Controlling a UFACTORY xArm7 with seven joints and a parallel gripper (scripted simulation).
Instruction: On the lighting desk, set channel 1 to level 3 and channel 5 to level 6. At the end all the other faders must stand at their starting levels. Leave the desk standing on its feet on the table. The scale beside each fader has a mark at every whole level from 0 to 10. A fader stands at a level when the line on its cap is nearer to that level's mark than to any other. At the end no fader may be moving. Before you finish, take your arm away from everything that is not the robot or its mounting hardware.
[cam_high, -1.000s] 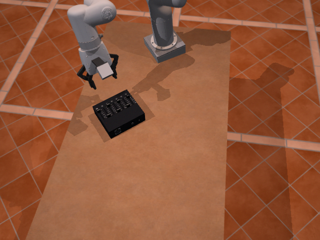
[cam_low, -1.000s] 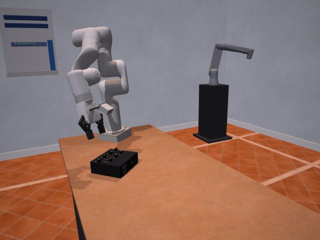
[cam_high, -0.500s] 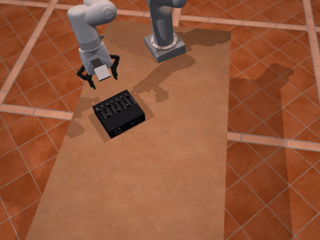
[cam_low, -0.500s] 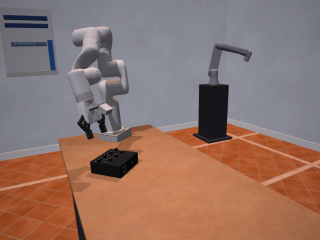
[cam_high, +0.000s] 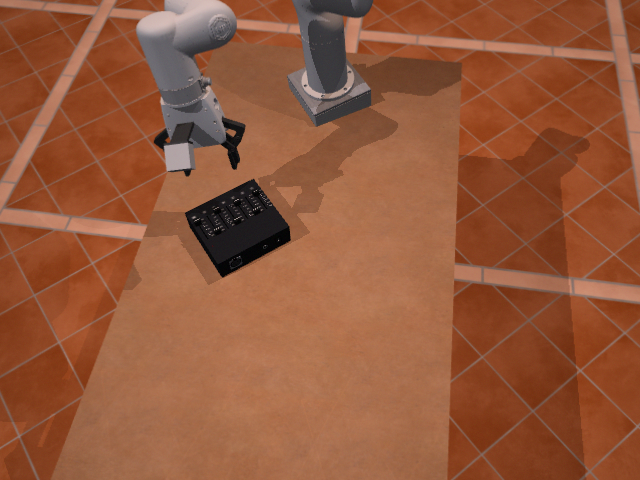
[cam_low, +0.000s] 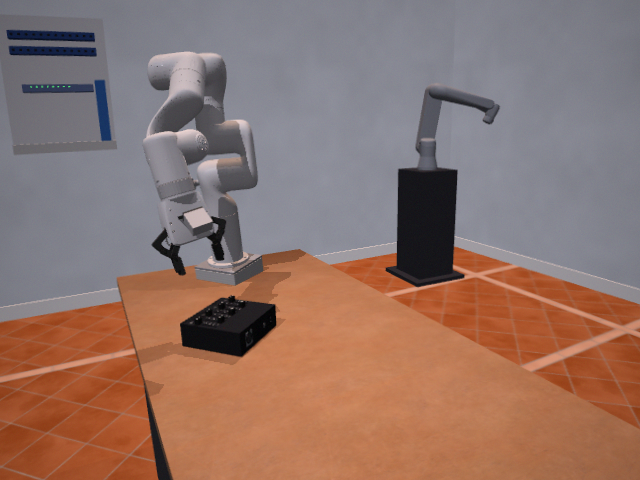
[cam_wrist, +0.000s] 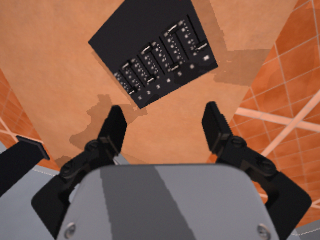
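My gripper is now 30 mm past the channel 1 fader cap, 70 mm to the right of it and 100 mm above it. Round my hand: channel 2 fader cap (20 mm ahead, 80 mm to the left, 100 mm below).
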